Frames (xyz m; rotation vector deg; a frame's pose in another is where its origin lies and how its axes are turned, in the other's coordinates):
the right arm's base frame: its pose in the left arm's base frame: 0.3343 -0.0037 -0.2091 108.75 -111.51 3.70
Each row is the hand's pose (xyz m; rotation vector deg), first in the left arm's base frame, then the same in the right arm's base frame.
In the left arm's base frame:
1: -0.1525 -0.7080 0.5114 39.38 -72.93 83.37
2: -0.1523 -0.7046 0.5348 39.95 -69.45 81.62
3: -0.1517 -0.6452 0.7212 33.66 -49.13 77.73
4: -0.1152 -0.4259 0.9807 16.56 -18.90 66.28
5: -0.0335 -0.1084 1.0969 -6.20 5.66 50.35
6: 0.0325 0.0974 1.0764 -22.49 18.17 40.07
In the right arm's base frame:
1: 0.8906 0.6050 -0.3047 15.17 84.43 35.46
2: 0.8950 0.6110 -0.3271 12.78 86.63 32.86
3: 0.8995 0.6617 -0.5160 2.19 104.26 24.92
4: 0.7772 0.7070 -0.8319 -22.16 132.11 15.40
5: 0.5163 0.6790 -1.0603 -54.66 155.30 12.01
6: 0.3164 0.6240 -1.1244 73.62 -158.74 -13.73

